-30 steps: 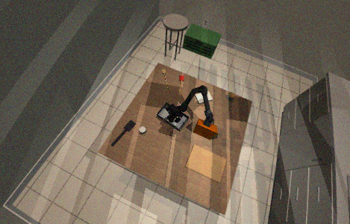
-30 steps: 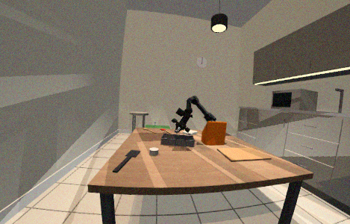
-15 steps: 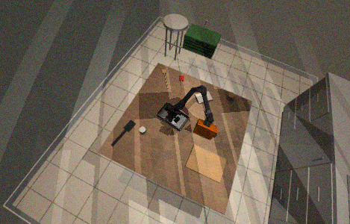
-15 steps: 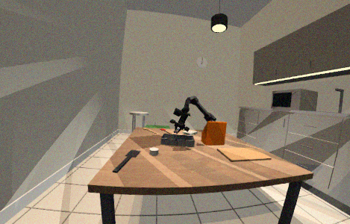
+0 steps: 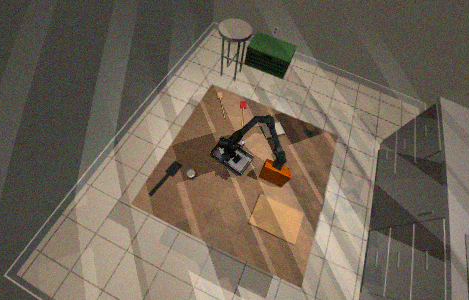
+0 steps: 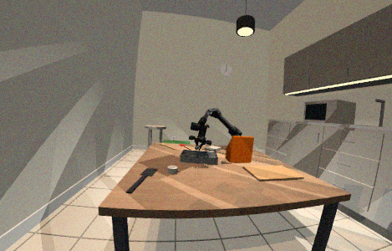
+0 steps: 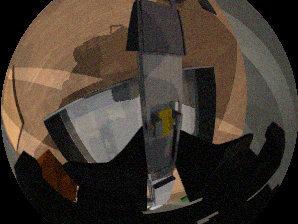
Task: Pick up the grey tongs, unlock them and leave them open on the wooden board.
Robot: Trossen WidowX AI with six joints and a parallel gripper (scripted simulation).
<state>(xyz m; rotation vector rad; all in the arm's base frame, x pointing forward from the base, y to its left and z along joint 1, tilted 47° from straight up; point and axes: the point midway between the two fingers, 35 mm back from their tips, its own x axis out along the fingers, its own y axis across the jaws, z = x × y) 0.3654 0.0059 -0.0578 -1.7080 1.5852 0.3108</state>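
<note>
My gripper tip is 70 mm above the roasting tin, 40 mm to the left of it and 20 mm past it. The rest, counted from my gripper tip: white pad 450 mm to the right, 230 mm behind, 80 mm below; black spatula 350 mm ahead, 340 mm to the left, 90 mm below; small yellow piece 40 mm above, 30 mm to the left.
</note>
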